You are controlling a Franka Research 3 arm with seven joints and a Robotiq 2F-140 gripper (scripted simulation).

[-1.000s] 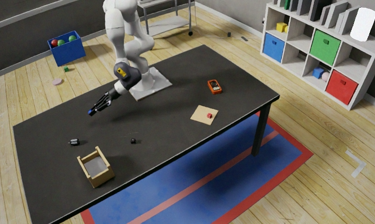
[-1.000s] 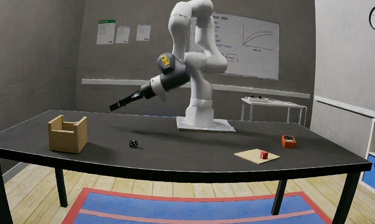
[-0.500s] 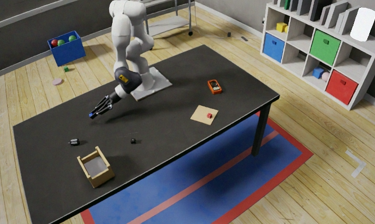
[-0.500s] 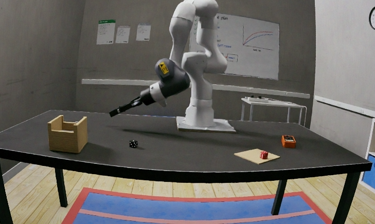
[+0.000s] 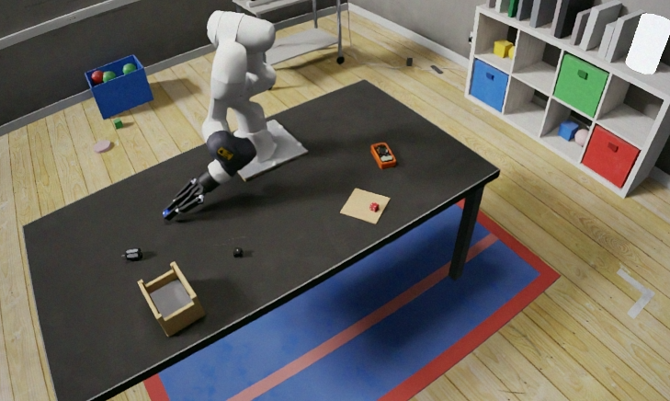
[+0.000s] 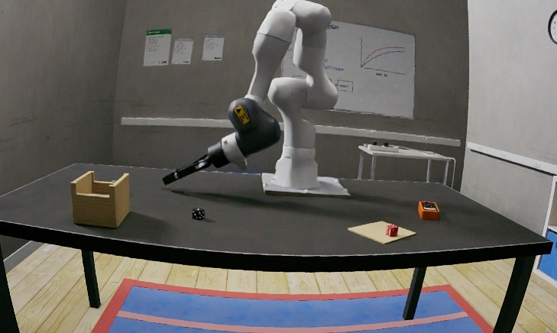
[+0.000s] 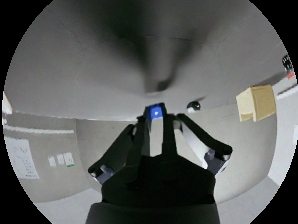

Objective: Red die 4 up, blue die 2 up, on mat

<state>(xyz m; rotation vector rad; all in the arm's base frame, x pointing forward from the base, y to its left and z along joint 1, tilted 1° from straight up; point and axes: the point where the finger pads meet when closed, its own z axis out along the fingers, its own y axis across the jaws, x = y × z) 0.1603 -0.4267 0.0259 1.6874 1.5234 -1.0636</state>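
The blue die is 2 cm to the right of my hand and 1 cm below it. From my hand the other things lie so: dark object 9 cm ahead, 20 cm to the right, 3 cm below; then black die 30 cm ahead, 14 cm to the left, 3 cm below; then wooden box 39 cm ahead, 13 cm to the right, 1 cm above.
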